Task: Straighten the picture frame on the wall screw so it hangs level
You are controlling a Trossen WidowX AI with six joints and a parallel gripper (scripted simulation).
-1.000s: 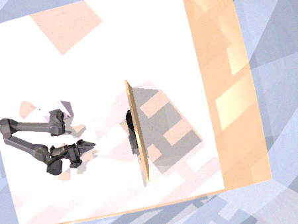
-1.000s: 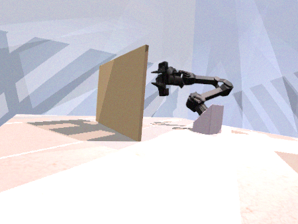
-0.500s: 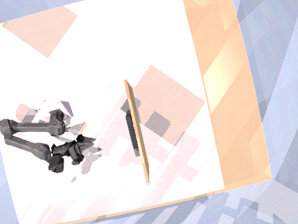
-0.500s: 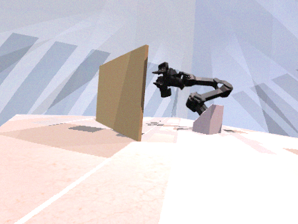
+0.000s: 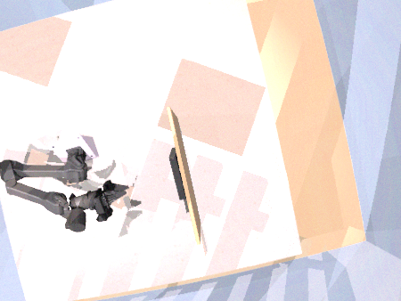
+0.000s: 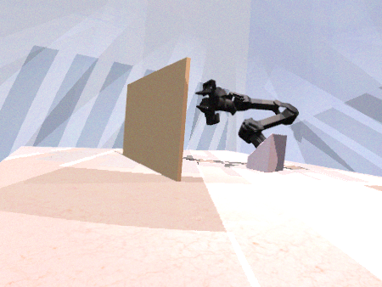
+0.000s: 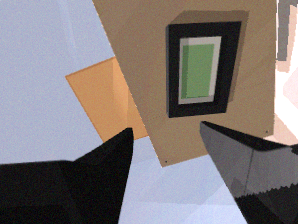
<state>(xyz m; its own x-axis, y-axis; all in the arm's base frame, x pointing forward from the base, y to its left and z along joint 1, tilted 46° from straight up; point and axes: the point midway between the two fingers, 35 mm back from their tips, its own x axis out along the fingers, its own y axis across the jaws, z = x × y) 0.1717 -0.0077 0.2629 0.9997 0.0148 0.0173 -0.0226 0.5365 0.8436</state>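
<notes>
My gripper tip is 190 mm short of the picture frame and 90 mm above it. Also, from my gripper tip: tan wall panel 200 mm ahead, 100 mm below, 10 mm to the right.
</notes>
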